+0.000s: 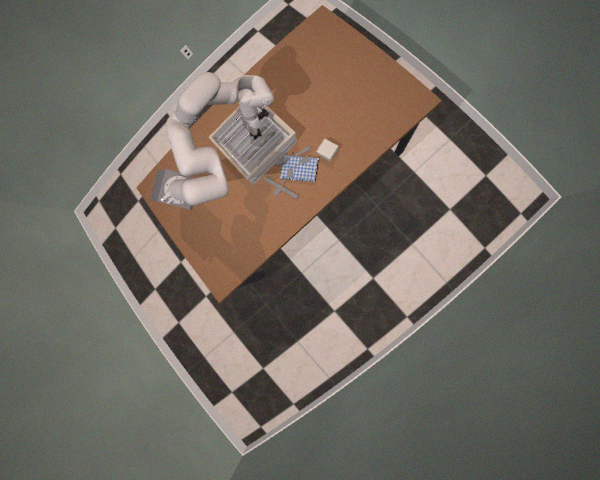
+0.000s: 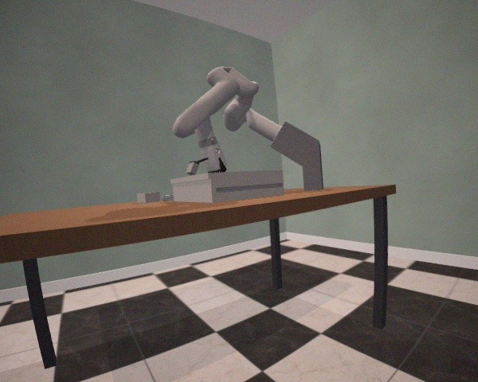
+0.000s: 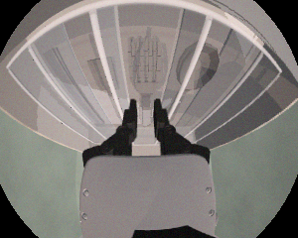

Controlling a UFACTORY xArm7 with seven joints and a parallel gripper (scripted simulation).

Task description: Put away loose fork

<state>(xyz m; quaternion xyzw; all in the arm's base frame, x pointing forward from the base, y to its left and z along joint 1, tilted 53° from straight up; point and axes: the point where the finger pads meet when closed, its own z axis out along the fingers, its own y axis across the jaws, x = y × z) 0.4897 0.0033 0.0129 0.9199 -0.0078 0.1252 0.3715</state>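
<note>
My gripper is now 3 cm past the cutlery tray and 2 cm above it. The rest, counted from my hand: small pale block: 36 cm to the right, 16 cm ahead, 5 cm below; then blue checked napkin: 29 cm to the right, 6 cm below.
</note>
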